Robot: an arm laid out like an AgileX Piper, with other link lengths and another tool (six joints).
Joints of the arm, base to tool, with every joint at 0 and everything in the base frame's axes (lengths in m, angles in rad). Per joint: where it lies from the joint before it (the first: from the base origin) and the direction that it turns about. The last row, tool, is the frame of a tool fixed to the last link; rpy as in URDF.
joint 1: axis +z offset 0 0 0.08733
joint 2: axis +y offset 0 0 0
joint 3: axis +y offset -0.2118 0 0.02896
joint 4: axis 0.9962 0 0.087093 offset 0.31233 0 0.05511
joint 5: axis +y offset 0 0 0
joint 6: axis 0.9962 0 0.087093 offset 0.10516 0 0.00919
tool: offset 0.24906 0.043 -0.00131 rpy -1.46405 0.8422 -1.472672
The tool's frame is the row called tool.
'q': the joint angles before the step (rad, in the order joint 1, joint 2, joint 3, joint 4, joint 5, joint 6). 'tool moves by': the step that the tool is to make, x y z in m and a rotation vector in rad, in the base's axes. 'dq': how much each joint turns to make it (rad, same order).
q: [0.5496, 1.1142, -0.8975, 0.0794, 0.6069, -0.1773]
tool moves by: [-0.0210, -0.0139, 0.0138, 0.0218, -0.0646, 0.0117]
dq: [-0.0002, -0.2126, 0.1596, 0.0003, -0.0126, -0.0201]
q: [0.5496, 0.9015, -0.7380, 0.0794, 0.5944, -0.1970]
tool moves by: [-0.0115, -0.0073, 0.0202, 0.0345, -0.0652, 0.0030]
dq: [0.0003, -0.1692, 0.1005, -0.0005, -0.0047, -0.0052]
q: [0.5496, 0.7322, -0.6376, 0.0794, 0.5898, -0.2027]
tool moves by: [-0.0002, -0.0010, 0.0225, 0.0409, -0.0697, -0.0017]
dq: [0.0003, -0.1039, 0.0567, -0.0006, -0.0337, -0.0012]
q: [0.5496, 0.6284, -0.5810, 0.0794, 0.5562, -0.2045]
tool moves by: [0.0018, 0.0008, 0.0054, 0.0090, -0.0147, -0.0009]
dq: [0.0000, -0.0085, 0.0032, 0.0000, -0.0120, 0.0000]
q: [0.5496, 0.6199, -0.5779, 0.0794, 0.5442, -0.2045]
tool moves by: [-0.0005, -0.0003, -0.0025, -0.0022, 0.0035, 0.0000]
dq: [0.0001, 0.0003, 0.0039, -0.0002, -0.0001, 0.0002]
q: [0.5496, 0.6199, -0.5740, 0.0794, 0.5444, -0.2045]
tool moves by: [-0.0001, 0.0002, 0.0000, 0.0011, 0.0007, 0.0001]
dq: [-0.0004, 0.0001, 0.0001, 0.0020, -0.0002, -0.0009]
